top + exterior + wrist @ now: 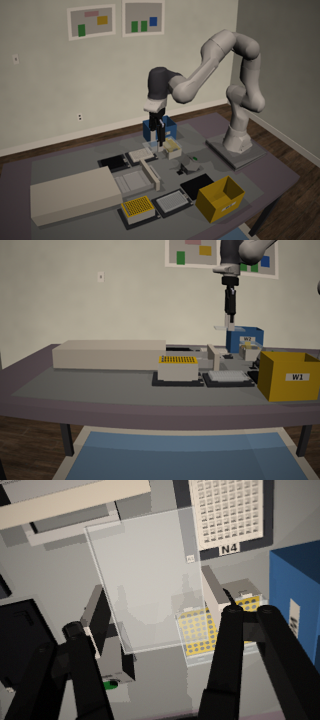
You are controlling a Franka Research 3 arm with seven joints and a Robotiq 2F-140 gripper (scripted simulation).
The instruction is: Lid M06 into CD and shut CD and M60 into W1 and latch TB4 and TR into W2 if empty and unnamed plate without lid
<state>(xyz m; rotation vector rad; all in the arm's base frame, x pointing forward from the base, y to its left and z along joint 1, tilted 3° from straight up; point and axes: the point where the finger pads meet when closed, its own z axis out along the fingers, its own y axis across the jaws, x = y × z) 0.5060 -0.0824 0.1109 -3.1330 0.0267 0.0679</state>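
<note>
Now: the white plate 15 cm below my hand, 10 cm to the right of it and 5 cm ahead of it. The rest, counted from my hand: drawer: 19 cm ahead, 14 cm below, 9 cm to the left; then green key DONE: 18 cm behind, 11 cm to the left, 10 cm below; then tip box TB4: 12 cm below, 12 cm behind, 7 cm to the right.
</note>
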